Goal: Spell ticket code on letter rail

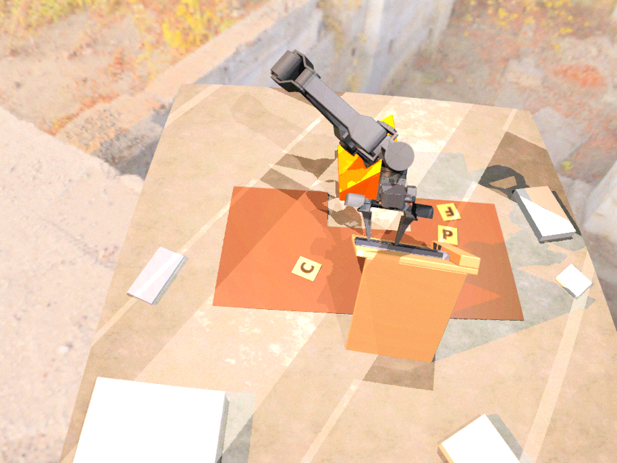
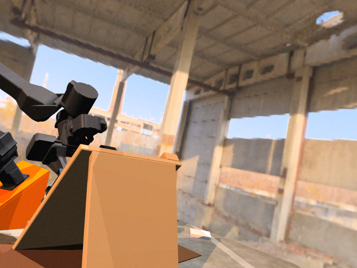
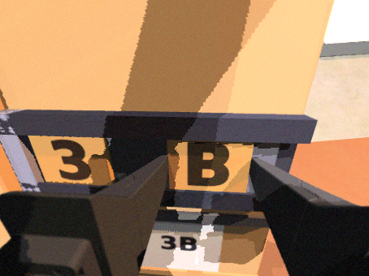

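Right now the white ticket is 50 mm behind my gripper tip, 40 mm to the left of it and 70 mm below it. Also, from my gripper tip: orange mat 150 mm behind, 30 mm to the left, 180 mm below; grey slab 80 mm behind, 520 mm to the right, 180 mm below.
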